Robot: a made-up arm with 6 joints.
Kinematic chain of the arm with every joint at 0, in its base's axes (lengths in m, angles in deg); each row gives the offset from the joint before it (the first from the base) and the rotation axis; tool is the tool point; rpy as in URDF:
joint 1: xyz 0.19 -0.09 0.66 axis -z
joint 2: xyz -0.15 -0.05 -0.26 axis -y
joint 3: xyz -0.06 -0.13 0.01 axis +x
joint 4: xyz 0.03 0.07 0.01 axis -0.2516 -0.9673 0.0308
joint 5: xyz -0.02 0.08 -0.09 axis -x
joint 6: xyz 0.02 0 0.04 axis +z
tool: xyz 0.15 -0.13 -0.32 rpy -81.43 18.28 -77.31
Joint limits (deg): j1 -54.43..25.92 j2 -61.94..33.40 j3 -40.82..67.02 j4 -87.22..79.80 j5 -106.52..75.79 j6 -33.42..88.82
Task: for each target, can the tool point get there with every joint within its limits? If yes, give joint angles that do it. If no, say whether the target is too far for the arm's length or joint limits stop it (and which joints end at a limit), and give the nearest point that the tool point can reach.
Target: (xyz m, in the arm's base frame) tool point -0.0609 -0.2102 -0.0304
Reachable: yes | joints -21.67 -32.14 -24.88 5.67 -65.84 -12.39
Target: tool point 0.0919 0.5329 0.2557
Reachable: no: joint limits stop it (at a limit: joint 1, joint 2, joint 4, joint 6) | nearest point 0.0492 0.3336 0.2927 | short by 0.207 m
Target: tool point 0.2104 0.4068 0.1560
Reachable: no: joint limits stop it (at a limit: joint 1, joint 2, joint 4, joint 6) | nearest point 0.1441 0.2763 0.2058 | short by 0.155 m
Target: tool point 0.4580 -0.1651 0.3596
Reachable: yes | joints -11.10 19.35 -15.66 42.58 13.10 59.42
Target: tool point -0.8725 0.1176 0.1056
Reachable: no: too far | nearest point -0.4401 0.0175 0.2477 | short by 0.466 m
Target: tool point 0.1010 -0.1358 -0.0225
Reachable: yes | joints -6.15 -38.10 -22.62 32.89 -48.22 9.84
